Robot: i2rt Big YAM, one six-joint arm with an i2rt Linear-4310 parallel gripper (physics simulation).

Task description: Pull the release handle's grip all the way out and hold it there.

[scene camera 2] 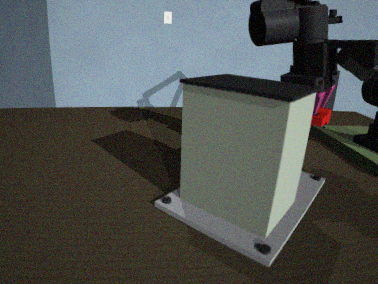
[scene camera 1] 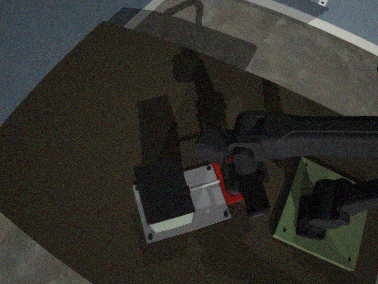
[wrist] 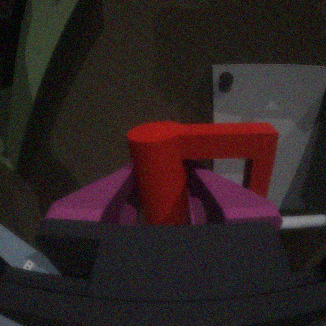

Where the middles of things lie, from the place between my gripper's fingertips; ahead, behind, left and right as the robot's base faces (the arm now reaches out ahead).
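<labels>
There is the grey base plate (scene camera 2: 264, 251), and my gripper is now 8 cm above it, 15 cm short of it and 6 cm to the right of it.
</labels>
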